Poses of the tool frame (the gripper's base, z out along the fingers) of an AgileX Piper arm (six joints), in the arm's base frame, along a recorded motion.
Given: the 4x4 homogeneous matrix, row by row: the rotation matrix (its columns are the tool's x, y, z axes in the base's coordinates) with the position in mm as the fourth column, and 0 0 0 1 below. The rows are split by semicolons.
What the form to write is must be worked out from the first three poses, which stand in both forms.
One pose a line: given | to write
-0.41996 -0.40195 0.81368 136.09; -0.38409 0.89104 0.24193 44.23; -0.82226 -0.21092 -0.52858 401.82; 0 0 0 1 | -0.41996 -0.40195 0.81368 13.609; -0.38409 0.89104 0.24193 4.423; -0.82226 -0.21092 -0.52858 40.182; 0 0 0 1
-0.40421 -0.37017 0.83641 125.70; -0.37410 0.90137 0.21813 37.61; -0.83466 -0.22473 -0.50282 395.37; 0 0 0 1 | -0.40421 -0.37017 0.83641 12.570; -0.37410 0.90137 0.21813 3.761; -0.83466 -0.22473 -0.50282 39.537; 0 0 0 1
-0.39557 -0.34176 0.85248 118.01; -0.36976 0.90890 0.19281 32.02; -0.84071 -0.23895 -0.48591 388.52; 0 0 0 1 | -0.39557 -0.34176 0.85248 11.801; -0.36976 0.90890 0.19281 3.202; -0.84071 -0.23895 -0.48591 38.852; 0 0 0 1
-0.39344 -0.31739 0.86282 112.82; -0.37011 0.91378 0.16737 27.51; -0.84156 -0.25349 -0.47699 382.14; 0 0 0 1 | -0.39344 -0.31739 0.86282 11.282; -0.37011 0.91378 0.16737 2.751; -0.84156 -0.25349 -0.47699 38.214; 0 0 0 1
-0.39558 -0.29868 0.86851 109.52; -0.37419 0.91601 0.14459 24.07; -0.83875 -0.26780 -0.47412 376.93; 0 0 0 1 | -0.39558 -0.29868 0.86851 10.952; -0.37419 0.91601 0.14459 2.407; -0.83875 -0.26780 -0.47412 37.693; 0 0 0 1
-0.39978 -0.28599 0.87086 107.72; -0.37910 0.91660 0.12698 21.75; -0.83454 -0.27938 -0.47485 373.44; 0 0 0 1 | -0.39978 -0.28599 0.87086 10.772; -0.37910 0.91660 0.12698 2.175; -0.83454 -0.27938 -0.47485 37.344; 0 0 0 1
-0.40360 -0.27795 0.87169 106.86; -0.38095 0.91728 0.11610 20.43; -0.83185 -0.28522 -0.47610 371.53; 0 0 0 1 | -0.40360 -0.27795 0.87169 10.686; -0.38095 0.91728 0.11610 2.043; -0.83185 -0.28522 -0.47610 37.153; 0 0 0 1
